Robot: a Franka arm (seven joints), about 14 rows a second.
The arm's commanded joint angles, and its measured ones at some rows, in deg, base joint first. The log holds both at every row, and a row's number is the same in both.
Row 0, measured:
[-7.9, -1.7, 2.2, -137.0, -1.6, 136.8, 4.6]
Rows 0 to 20, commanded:
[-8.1, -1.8, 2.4, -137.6, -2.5, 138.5, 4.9]
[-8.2, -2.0, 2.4, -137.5, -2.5, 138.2, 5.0]
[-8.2, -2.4, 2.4, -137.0, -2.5, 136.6, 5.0]
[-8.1, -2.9, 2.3, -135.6, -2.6, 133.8, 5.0]
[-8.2, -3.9, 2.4, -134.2, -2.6, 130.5, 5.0]
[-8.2, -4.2, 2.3, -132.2, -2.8, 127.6, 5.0]
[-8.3, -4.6, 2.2, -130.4, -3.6, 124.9, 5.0]
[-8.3, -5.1, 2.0, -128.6, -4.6, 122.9, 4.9]
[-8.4, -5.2, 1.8, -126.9, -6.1, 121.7, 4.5]
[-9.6, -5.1, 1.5, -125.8, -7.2, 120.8, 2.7]
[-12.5, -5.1, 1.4, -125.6, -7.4, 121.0, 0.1]
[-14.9, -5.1, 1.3, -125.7, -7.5, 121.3, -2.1]
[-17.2, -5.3, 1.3, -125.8, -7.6, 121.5, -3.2]
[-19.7, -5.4, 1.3, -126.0, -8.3, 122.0, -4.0]
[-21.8, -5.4, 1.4, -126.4, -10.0, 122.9, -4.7]
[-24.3, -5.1, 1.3, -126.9, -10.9, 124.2, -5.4]
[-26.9, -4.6, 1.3, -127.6, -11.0, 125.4, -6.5]
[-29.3, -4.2, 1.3, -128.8, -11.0, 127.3, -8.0]
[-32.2, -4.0, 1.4, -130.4, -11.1, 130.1, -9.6]
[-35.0, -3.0, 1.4, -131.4, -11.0, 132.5, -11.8]
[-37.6, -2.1, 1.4, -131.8, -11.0, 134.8, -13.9]
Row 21, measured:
[-32.8, -3.2, 0.4, -129.8, -10.1, 130.0, -10.9]
